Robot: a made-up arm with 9 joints. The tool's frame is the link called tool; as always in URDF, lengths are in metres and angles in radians. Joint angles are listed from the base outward.
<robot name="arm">
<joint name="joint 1" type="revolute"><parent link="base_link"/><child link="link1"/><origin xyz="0.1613 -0.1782 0.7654" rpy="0 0 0"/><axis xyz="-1 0 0"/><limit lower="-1.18" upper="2.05"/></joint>
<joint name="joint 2" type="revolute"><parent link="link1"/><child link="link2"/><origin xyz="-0.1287 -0.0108 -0.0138" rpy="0 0 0"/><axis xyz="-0.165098 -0.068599 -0.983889"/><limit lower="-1.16" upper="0.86"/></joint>
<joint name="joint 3" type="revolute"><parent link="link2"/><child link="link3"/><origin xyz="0.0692 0.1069 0.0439" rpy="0 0 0"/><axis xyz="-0.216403 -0.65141 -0.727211"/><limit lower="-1.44" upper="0.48"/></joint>
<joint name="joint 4" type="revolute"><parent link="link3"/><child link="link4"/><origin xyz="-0.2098 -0.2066 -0.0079" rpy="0 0 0"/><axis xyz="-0.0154 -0.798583 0.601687"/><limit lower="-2.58" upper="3.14"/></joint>
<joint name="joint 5" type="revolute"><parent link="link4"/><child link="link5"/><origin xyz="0.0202 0.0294 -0.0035" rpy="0 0 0"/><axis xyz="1 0 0"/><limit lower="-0.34" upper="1.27"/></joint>
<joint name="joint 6" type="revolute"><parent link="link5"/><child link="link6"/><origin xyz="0.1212 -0.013 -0.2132" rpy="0 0 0"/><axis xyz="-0.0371 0.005 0.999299"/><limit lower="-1.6" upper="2.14"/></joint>
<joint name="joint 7" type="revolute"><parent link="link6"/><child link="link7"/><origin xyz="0.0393 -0.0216 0.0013" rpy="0 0 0"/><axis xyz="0.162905 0.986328 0.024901"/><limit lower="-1.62" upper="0.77"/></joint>
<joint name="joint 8" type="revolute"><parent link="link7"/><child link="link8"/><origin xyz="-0.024 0.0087 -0.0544" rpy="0 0 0"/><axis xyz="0.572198 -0.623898 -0.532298"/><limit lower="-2.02" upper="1.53"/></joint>
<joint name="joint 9" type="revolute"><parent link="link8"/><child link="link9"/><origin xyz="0.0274 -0.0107 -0.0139" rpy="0 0 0"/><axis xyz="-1 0 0"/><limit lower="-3.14" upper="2.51"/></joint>
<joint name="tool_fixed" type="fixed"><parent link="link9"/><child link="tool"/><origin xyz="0.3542 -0.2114 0.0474" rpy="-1.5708 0 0"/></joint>
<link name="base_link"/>
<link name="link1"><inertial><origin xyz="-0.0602 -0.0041 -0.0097"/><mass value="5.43"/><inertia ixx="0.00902" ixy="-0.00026" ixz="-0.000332" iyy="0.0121" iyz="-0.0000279" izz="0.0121"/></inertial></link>
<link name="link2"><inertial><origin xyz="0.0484 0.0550 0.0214"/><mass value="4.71"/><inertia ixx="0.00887" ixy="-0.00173" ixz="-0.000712" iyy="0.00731" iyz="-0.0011" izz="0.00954"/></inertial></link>
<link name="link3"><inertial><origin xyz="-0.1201 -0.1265 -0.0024"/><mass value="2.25"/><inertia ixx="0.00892" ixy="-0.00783" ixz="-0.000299" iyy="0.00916" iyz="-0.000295" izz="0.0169"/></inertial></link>
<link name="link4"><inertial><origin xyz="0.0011 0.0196 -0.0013"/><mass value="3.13"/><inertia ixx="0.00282" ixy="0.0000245" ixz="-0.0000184" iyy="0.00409" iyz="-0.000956" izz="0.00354"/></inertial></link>
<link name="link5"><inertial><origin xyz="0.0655 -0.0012 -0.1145"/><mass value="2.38"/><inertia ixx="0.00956" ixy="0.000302" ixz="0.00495" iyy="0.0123" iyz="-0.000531" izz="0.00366"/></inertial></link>
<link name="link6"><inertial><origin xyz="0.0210 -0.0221 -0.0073"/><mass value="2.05"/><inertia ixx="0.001" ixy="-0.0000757" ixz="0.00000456" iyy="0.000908" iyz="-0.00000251" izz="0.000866"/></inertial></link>
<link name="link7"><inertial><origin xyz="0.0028 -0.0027 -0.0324"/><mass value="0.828"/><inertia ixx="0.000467" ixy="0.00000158" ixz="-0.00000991" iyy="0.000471" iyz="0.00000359" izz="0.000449"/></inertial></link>
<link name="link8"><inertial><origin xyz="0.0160 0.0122 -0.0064"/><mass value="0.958"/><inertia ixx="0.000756" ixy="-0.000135" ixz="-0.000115" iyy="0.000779" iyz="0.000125" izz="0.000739"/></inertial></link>
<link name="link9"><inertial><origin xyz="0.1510 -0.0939 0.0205"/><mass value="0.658"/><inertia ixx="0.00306" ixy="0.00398" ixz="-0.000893" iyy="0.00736" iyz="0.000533" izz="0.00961"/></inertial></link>
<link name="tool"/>
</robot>
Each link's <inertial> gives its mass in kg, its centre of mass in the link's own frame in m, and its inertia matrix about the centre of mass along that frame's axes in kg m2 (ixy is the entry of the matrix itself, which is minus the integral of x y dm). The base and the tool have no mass. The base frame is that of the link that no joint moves.
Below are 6 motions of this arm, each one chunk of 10 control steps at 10 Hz.
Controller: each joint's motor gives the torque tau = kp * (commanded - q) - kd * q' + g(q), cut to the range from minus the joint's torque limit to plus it. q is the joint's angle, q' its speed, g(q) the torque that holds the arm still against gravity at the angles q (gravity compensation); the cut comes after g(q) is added. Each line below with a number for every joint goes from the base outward.
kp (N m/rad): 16 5 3.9 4.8 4.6 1.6 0.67 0.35 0.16
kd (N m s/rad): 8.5 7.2 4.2 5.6 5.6 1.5 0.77 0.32 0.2
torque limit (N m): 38 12 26 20 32 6.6 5.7 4 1.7
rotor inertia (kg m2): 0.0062 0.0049 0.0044 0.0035 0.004 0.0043 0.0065 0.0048 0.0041
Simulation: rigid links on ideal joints. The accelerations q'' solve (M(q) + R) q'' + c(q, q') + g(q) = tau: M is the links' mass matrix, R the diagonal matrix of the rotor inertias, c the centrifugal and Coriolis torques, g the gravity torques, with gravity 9.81 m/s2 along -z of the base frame. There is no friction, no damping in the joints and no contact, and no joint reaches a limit. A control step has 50 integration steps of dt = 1/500 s. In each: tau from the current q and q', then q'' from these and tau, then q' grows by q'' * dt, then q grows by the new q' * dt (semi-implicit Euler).
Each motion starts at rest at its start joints. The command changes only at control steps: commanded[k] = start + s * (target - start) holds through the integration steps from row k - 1 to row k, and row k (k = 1, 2, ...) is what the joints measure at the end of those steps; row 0 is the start. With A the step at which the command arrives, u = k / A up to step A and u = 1 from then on. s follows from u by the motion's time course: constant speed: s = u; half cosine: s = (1 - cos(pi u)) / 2; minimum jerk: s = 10 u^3 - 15 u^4 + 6 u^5; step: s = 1 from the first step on.
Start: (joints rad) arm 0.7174 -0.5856 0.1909 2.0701 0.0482 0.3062 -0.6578 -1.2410 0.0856
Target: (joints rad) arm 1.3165 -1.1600 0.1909 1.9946 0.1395 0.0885 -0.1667 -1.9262 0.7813
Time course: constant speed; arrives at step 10
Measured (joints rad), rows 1 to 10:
1: 0.7246 -0.5840 0.1894 2.0716 0.0475 0.3022 -0.6590 -1.2419 0.0892
2: 0.7404 -0.5786 0.1858 2.0736 0.0472 0.2956 -0.6602 -1.2445 0.0974
3: 0.7635 -0.5658 0.1797 2.0762 0.0478 0.2874 -0.6605 -1.2497 0.1104
4: 0.7923 -0.5406 0.1707 2.0801 0.0492 0.2779 -0.6604 -1.2569 0.1280
5: 0.8260 -0.4977 0.1587 2.0853 0.0513 0.2671 -0.6607 -1.2652 0.1493
6: 0.8637 -0.4331 0.1443 2.0919 0.0538 0.2551 -0.6617 -1.2745 0.1732
7: 0.9052 -0.3445 0.1287 2.0994 0.0568 0.2419 -0.6626 -1.2858 0.1982
8: 0.9505 -0.2338 0.1143 2.1067 0.0603 0.2278 -0.6614 -1.3018 0.2232
9: 0.9997 -0.1087 0.1046 2.1118 0.0645 0.2130 -0.6547 -1.3270 0.2477
10: 1.0526 0.0164 0.1038 2.1120 0.0695 0.1979 -0.6376 -1.3671 0.2728

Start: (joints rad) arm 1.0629 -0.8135 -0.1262 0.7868 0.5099 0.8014 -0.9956 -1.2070 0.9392
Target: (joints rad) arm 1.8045 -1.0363 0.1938 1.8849 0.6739 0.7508 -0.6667 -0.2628 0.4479
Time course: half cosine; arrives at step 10
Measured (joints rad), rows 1 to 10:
1: 1.0655 -0.8139 -0.1254 0.7888 0.5098 0.8008 -0.9952 -1.2050 0.9382
2: 1.0759 -0.8151 -0.1222 0.7965 0.5096 0.7988 -0.9932 -1.1969 0.9343
3: 1.0981 -0.8177 -0.1158 0.8128 0.5099 0.7953 -0.9885 -1.1795 0.9259
4: 1.1341 -0.8218 -0.1056 0.8399 0.5112 0.7906 -0.9800 -1.1508 0.9126
5: 1.1838 -0.8276 -0.0918 0.8782 0.5137 0.7851 -0.9676 -1.1104 0.8944
6: 1.2452 -0.8351 -0.0748 0.9270 0.5178 0.7794 -0.9515 -1.0592 0.8722
7: 1.3144 -0.8440 -0.0555 0.9846 0.5235 0.7741 -0.9325 -0.9996 0.8471
8: 1.3866 -0.8540 -0.0351 1.0478 0.5309 0.7697 -0.9116 -0.9349 0.8205
9: 1.4562 -0.8644 -0.0148 1.1129 0.5399 0.7666 -0.8902 -0.8696 0.7936
10: 1.5179 -0.8749 0.0040 1.1759 0.5500 0.7649 -0.8697 -0.8081 0.7674

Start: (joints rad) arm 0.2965 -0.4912 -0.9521 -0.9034 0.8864 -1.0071 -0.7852 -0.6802 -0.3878
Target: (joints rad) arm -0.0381 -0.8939 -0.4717 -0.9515 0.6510 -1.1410 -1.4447 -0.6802 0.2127
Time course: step
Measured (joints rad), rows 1 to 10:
1: 0.2563 -0.5148 -0.9242 -0.9156 0.8710 -1.0469 -0.8089 -0.6910 -0.3921
2: 0.2088 -0.5401 -0.8875 -0.9236 0.8510 -1.0652 -0.8544 -0.6933 -0.3746
3: 0.1660 -0.5641 -0.8506 -0.9273 0.8330 -1.0725 -0.9030 -0.6951 -0.3371
4: 0.1291 -0.5868 -0.8157 -0.9288 0.8173 -1.0757 -0.9497 -0.6967 -0.2931
5: 0.0980 -0.6079 -0.7834 -0.9294 0.8034 -1.0775 -0.9929 -0.6981 -0.2487
6: 0.0722 -0.6276 -0.7538 -0.9297 0.7912 -1.0792 -1.0323 -0.6992 -0.2065
7: 0.0510 -0.6458 -0.7269 -0.9299 0.7801 -1.0813 -1.0683 -0.6997 -0.1675
8: 0.0336 -0.6628 -0.7025 -0.9302 0.7701 -1.0837 -1.1012 -0.6996 -0.1319
9: 0.0195 -0.6786 -0.6804 -0.9307 0.7609 -1.0865 -1.1312 -0.6990 -0.0995
10: 0.0081 -0.6932 -0.6605 -0.9313 0.7524 -1.0895 -1.1587 -0.6980 -0.0703

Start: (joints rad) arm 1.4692 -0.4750 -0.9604 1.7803 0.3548 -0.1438 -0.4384 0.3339 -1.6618
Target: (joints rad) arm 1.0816 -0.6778 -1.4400 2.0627 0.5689 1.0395 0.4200 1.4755 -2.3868
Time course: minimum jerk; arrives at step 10
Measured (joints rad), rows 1 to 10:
1: 1.4688 -0.4750 -0.9605 1.7802 0.3548 -0.1431 -0.4377 0.3348 -1.6614
2: 1.4663 -0.4748 -0.9617 1.7799 0.3548 -0.1386 -0.4330 0.3412 -1.6593
3: 1.4589 -0.4747 -0.9654 1.7796 0.3551 -0.1252 -0.4199 0.3591 -1.6552
4: 1.4442 -0.4752 -0.9735 1.7802 0.3564 -0.0982 -0.3953 0.3937 -1.6507
5: 1.4209 -0.4771 -0.9873 1.7833 0.3594 -0.0545 -0.3584 0.4470 -1.6495
6: 1.3896 -0.4810 -1.0072 1.7902 0.3649 0.0064 -0.3105 0.5169 -1.6559
7: 1.3525 -0.4874 -1.0325 1.8017 0.3732 0.0816 -0.2555 0.5975 -1.6733
8: 1.3130 -0.4961 -1.0615 1.8175 0.3845 0.1658 -0.1980 0.6803 -1.7031
9: 1.2748 -0.5067 -1.0921 1.8367 0.3982 0.2521 -0.1432 0.7571 -1.7442
10: 1.2405 -0.5184 -1.1222 1.8577 0.4135 0.3350 -0.0942 0.8235 -1.7933

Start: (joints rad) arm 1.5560 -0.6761 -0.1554 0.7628 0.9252 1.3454 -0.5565 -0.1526 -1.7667
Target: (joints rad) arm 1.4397 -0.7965 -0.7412 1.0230 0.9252 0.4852 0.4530 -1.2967 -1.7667
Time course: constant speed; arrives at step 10
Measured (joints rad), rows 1 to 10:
1: 1.5541 -0.6760 -0.1583 0.7648 0.9249 1.3377 -0.5514 -0.1585 -1.7690
2: 1.5505 -0.6763 -0.1655 0.7685 0.9246 1.3216 -0.5388 -0.1749 -1.7705
3: 1.5454 -0.6773 -0.1772 0.7741 0.9243 1.2980 -0.5187 -0.2019 -1.7707
4: 1.5392 -0.6790 -0.1932 0.7812 0.9241 1.2677 -0.4918 -0.2385 -1.7697
5: 1.5321 -0.6814 -0.2131 0.7899 0.9240 1.2314 -0.4587 -0.2837 -1.7676
6: 1.5242 -0.6844 -0.2365 0.8001 0.9241 1.1897 -0.4200 -0.3367 -1.7642
7: 1.5156 -0.6880 -0.2632 0.8115 0.9242 1.1432 -0.3764 -0.3964 -1.7597
8: 1.5066 -0.6921 -0.2927 0.8241 0.9245 1.0924 -0.3283 -0.4622 -1.7541
9: 1.4971 -0.6967 -0.3249 0.8379 0.9247 1.0377 -0.2762 -0.5335 -1.7474
10: 1.4872 -0.7016 -0.3593 0.8526 0.9249 0.9798 -0.2204 -0.6098 -1.7399

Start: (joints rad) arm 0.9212 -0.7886 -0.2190 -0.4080 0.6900 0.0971 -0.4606 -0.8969 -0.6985
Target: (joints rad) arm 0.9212 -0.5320 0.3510 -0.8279 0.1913 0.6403 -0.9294 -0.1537 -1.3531
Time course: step
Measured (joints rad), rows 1 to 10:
1: 0.9187 -0.7824 -0.1970 -0.4329 0.6687 0.1615 -0.4682 -0.8473 -0.7644
2: 0.9165 -0.7699 -0.1562 -0.4622 0.6356 0.2180 -0.4903 -0.7903 -0.8352
3: 0.9158 -0.7548 -0.1117 -0.4912 0.6014 0.2635 -0.5214 -0.7307 -0.8901
4: 0.9160 -0.7395 -0.0682 -0.5186 0.5685 0.3020 -0.5561 -0.6719 -0.9312
5: 0.9167 -0.7245 -0.0275 -0.5439 0.5375 0.3355 -0.5912 -0.6162 -0.9629
6: 0.9175 -0.7104 0.0097 -0.5672 0.5089 0.3650 -0.6246 -0.5647 -0.9887
7: 0.9184 -0.6972 0.0435 -0.5887 0.4826 0.3913 -0.6555 -0.5180 -1.0110
8: 0.9193 -0.6850 0.0740 -0.6084 0.4584 0.4147 -0.6836 -0.4761 -1.0311
9: 0.9201 -0.6736 0.1014 -0.6266 0.4362 0.4358 -0.7088 -0.4387 -1.0498
10: 0.9208 -0.6631 0.1260 -0.6434 0.4158 0.4548 -0.7313 -0.4055 -1.0674

